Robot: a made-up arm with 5 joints.
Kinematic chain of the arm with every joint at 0, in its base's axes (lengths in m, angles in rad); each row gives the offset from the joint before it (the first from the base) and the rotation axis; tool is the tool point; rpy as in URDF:
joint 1: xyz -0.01 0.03 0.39 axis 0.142 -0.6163 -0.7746
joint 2: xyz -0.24 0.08 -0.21 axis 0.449 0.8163 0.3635
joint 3: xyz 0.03 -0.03 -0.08 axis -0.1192 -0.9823 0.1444
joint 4: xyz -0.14 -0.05 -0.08 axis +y
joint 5: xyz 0.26 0 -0.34 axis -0.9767 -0.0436 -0.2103
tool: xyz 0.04 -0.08 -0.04 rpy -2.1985 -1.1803 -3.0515
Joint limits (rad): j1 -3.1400..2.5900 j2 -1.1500..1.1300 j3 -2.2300..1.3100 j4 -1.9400..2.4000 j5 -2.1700..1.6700
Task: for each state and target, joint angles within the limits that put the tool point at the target. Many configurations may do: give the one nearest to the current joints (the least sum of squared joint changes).
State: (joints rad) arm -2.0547 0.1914 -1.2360 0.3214 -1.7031
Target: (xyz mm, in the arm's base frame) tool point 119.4 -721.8 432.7
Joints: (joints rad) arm -2.6239 -0.1983 -1.1600 -0.4080 -1.9583
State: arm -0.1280 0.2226 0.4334 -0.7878 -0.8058
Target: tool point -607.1 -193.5 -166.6
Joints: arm -0.8290 0.5804 -0.0816 -0.2309 -0.7784
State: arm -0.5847 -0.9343 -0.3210 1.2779 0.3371
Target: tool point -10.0 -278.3 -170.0
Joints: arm -0.3917 -0.6542 0.1077 0.3546 0.7018
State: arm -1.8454 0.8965 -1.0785 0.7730 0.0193
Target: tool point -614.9 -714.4 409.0
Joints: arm -1.1787 0.5597 -0.4616 0.5336 -0.1262
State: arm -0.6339 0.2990 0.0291 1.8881 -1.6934
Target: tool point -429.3 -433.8 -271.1
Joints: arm -0.9584 -0.4672 0.5142 1.3798 -2.0320
